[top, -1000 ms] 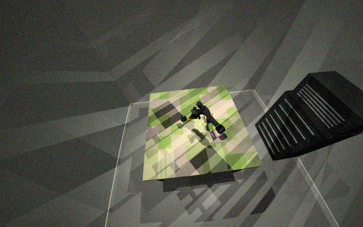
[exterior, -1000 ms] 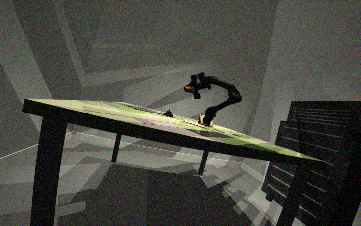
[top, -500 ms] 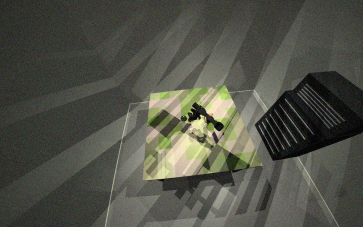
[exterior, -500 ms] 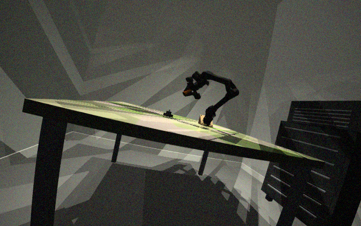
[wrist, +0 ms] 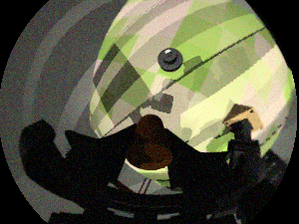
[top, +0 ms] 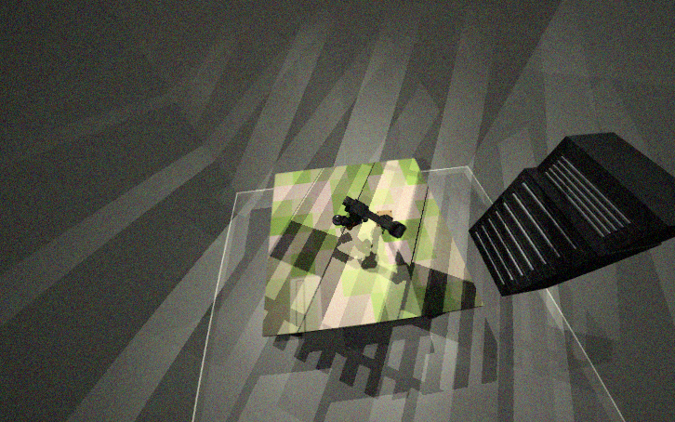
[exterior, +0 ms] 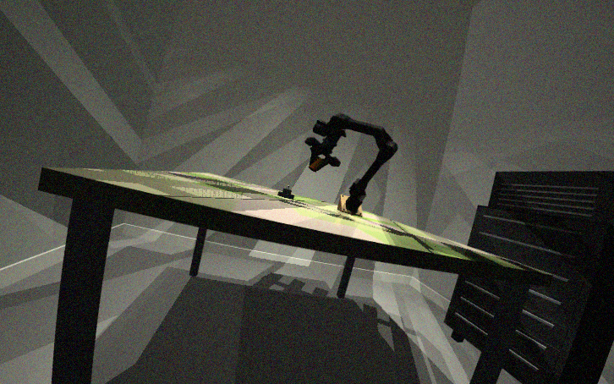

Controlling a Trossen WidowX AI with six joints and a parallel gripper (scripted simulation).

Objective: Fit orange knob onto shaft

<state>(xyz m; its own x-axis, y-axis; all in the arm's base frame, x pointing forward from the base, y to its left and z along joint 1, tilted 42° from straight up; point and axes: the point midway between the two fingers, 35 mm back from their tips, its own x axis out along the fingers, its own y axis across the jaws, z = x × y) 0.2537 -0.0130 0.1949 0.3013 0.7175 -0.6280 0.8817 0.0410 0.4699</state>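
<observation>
My gripper tip is now 30 mm below the orange knob and 10 mm past it. From my gripper tip the other things lie so: round dark pedestal 160 mm to the right, 140 mm below, 80 mm ahead.
</observation>
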